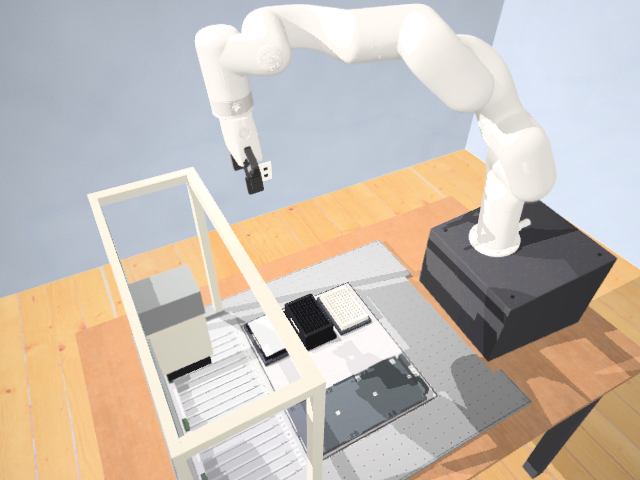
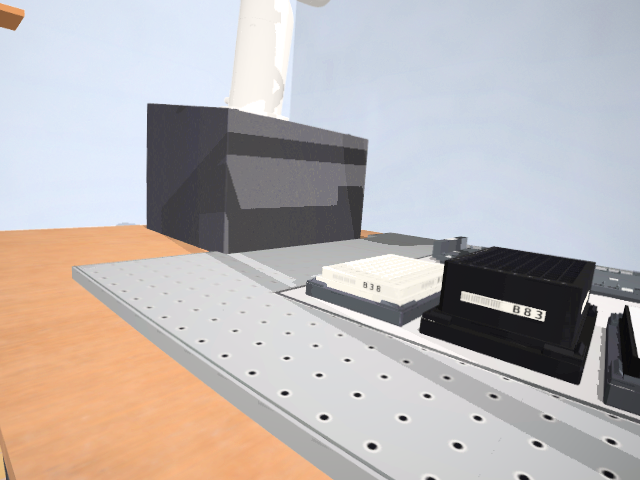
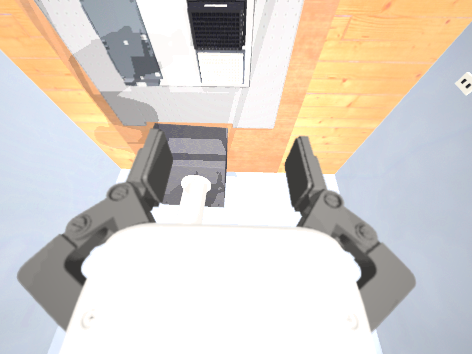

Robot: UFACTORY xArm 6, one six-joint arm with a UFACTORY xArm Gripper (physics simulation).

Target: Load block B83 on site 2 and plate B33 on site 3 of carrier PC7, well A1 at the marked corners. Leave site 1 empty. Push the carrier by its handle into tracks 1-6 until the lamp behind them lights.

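Observation:
My gripper [image 1: 246, 175] [image 3: 230, 147] is open and empty, high above the deck and beyond the far end of the labware row. Black block B83 [image 1: 310, 316] [image 2: 504, 304] [image 3: 218, 29] sits upright in the middle nest. Beside it is cream plate B38 [image 1: 345, 307] [image 2: 385, 273] [image 3: 221, 67]. On the block's other side, a white-topped plate [image 1: 266, 334] sits in a dark nest, its label not readable. The dark grey flat carrier [image 1: 356, 400] [image 3: 120, 37] lies beside the row; no labware shows on it. The pale tracks [image 1: 222, 382] run under the frame. No lit lamp can be made out.
A cream open frame [image 1: 316, 434] stands over the tracks, with a grey-and-cream box unit [image 1: 180, 330] inside it. The dark robot base [image 1: 522, 268] [image 2: 191, 170] [image 3: 192, 150] stands beyond the perforated grey deck [image 1: 465, 413] [image 2: 268, 356] [image 3: 185, 102]. A wall socket [image 1: 266, 171] [image 3: 465, 84] shows behind.

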